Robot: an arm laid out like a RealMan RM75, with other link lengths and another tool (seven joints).
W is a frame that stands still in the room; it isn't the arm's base.
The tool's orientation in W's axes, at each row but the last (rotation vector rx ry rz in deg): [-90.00 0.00 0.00]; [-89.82 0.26 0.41]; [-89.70 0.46 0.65]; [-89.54 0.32 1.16]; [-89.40 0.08 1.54]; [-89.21 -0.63 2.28]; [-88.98 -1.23 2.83]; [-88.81 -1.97 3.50]
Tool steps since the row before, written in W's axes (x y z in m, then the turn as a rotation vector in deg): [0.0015 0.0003 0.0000 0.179 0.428 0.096]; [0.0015 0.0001 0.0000 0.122 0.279 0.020]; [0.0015 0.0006 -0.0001 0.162 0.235 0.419]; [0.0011 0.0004 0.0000 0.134 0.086 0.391]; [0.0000 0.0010 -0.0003 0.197 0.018 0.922]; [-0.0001 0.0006 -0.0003 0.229 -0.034 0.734]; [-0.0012 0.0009 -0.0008 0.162 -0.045 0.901]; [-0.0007 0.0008 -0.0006 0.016 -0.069 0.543]
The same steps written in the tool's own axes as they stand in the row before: [0.0015 0.0000 0.0003 0.179 -0.096 0.428]; [0.0015 0.0000 0.0001 0.122 -0.020 0.279]; [0.0015 0.0001 0.0006 0.157 -0.420 0.237]; [0.0011 0.0000 0.0004 0.128 -0.392 0.088]; [0.0000 0.0003 0.0010 0.181 -0.925 0.025]; [-0.0001 0.0003 0.0006 0.214 -0.739 -0.031]; [-0.0011 0.0008 0.0009 0.144 -0.904 -0.036]; [-0.0006 0.0006 0.0008 0.003 -0.544 -0.059]
